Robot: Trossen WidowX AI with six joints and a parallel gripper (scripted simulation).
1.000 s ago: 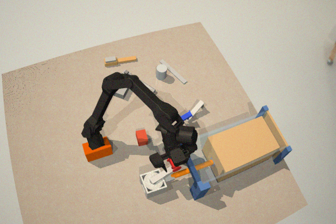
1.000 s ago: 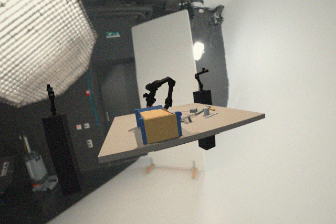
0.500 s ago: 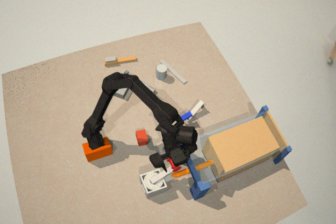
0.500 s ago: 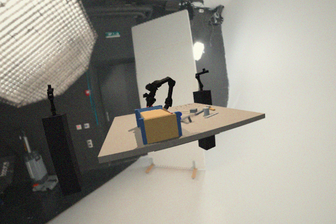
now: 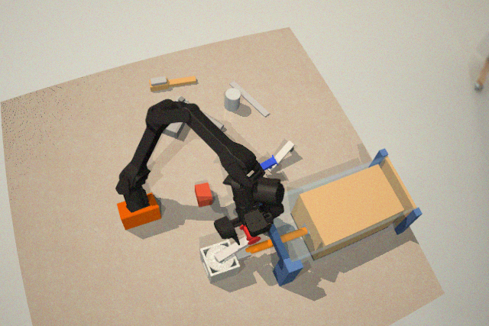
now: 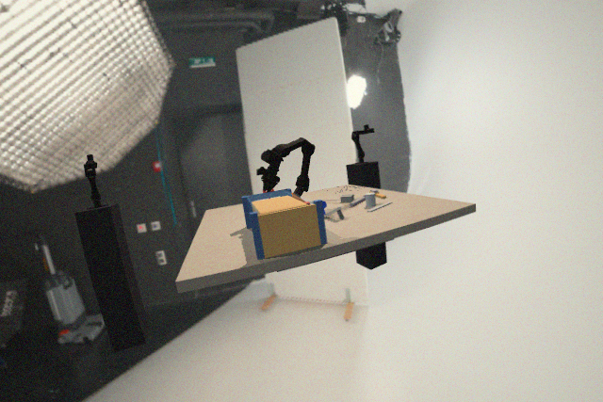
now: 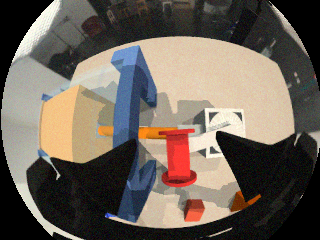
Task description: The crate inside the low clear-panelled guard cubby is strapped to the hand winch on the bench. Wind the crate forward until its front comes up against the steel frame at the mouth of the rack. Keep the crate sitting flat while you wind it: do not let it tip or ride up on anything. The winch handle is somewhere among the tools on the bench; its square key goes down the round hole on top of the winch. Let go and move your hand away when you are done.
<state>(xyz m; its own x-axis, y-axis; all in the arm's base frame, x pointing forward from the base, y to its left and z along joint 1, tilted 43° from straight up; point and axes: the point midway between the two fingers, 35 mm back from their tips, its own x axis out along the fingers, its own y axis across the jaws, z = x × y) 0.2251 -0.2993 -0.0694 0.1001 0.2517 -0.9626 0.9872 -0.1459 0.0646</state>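
Right now the red knob is 2 cm to the left of my gripper tip and 2 cm below it. Round my gripper tip: hand winch (12 cm below, 12 cm behind); then blue steel frame (6 cm ahead, 5 cm below, 1 cm to the right); then red-knobbed winch handle (5 cm below, 4 cm behind, 2 cm to the left).
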